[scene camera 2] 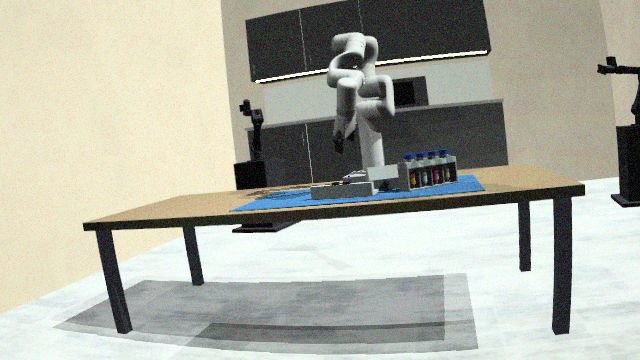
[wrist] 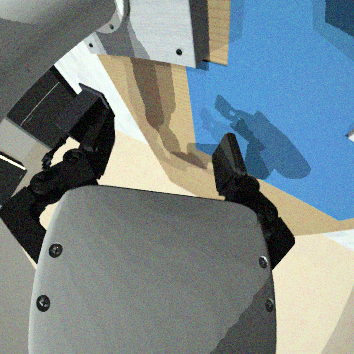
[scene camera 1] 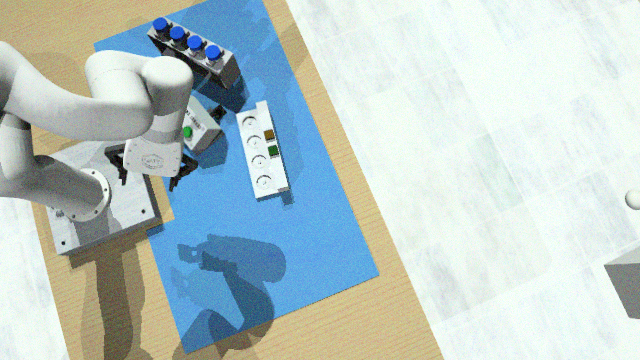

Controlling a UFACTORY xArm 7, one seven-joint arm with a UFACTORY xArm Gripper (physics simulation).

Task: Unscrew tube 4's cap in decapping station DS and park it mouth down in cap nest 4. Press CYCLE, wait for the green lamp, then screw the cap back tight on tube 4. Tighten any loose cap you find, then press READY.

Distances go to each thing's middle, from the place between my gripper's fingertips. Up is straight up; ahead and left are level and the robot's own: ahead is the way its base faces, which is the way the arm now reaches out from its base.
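There's the grey control box [scene camera 1: 205,131], and my gripper's 130 mm above it, 170 mm to the right of it and 90 mm short of it.
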